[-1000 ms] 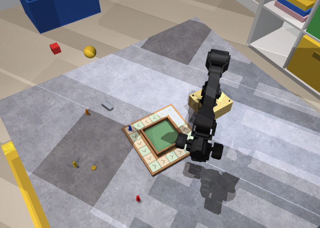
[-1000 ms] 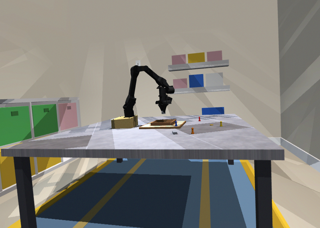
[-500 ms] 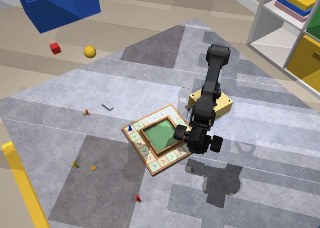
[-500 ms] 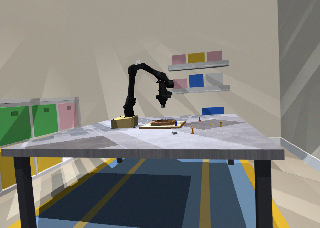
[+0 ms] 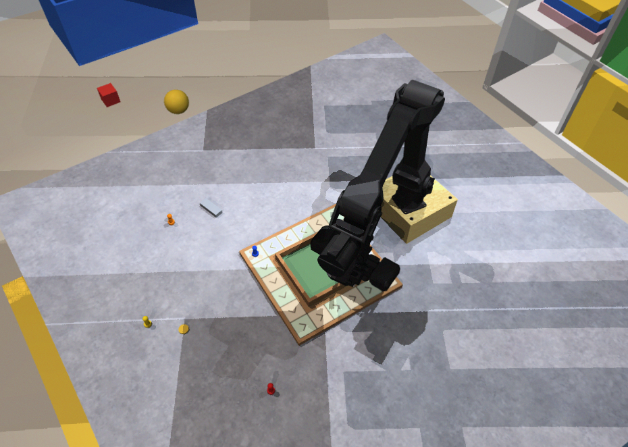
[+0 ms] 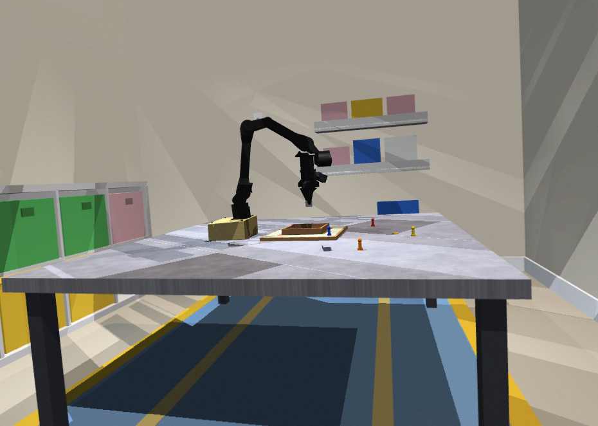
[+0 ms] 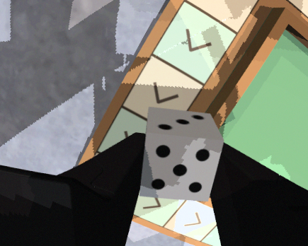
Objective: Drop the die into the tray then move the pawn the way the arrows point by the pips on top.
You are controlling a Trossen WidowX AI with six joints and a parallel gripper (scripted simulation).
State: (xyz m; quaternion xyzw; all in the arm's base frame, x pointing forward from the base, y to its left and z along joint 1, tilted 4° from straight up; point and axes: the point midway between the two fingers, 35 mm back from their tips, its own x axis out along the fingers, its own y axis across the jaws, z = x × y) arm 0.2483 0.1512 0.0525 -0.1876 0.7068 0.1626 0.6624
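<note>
The blue pawn lies 21 cm to the right of my gripper tip, 15 cm ahead of it and 8 cm below it. From my gripper tip the other things lie so: white die (right at my gripper tip); then red pawn (25 cm ahead, 11 cm to the left, 10 cm below); then green dice tray (11 cm to the right, 10 cm below, 2 cm ahead).
</note>
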